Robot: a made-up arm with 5 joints.
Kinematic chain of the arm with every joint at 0, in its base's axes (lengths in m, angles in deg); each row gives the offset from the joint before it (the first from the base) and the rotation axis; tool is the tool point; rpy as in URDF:
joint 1: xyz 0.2 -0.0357 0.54 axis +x
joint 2: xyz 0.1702 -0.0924 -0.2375 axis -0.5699 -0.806 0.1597
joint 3: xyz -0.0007 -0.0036 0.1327 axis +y
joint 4: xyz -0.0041 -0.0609 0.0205 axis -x
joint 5: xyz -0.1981 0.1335 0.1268 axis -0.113 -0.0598 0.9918
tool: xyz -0.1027 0.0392 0.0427 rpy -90 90 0
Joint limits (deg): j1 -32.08..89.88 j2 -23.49..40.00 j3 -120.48..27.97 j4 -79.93..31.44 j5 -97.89..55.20
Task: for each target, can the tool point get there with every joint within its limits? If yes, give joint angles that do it. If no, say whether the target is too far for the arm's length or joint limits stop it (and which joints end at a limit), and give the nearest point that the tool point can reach.
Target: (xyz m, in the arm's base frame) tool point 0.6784 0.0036 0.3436
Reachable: no: joint limits stop it (at a limit: joint 2, joint 3, joint 4) | nearest point 0.5377 0.0413 0.1554 | short by 0.238 m
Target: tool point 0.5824 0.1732 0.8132
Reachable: no: joint limits stop it (at a limit: joint 1, joint 2, joint 3) | nearest point 0.4633 0.0264 0.7586 | short by 0.197 m
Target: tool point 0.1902 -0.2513 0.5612
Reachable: yes | joints 70.24 8.44 9.34 -37.55 -83.96
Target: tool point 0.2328 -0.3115 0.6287
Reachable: yes | joints 43.95 -12.25 10.56 -35.18 -26.76
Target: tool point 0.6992 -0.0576 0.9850
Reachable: no: joint limits stop it (at a limit: joint 1, joint 2, joint 3) | nearest point 0.5090 -0.1170 0.8533 | short by 0.239 m
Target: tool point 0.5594 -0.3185 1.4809
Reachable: no: too far | nearest point 0.4173 -0.2570 0.9278 | short by 0.574 m
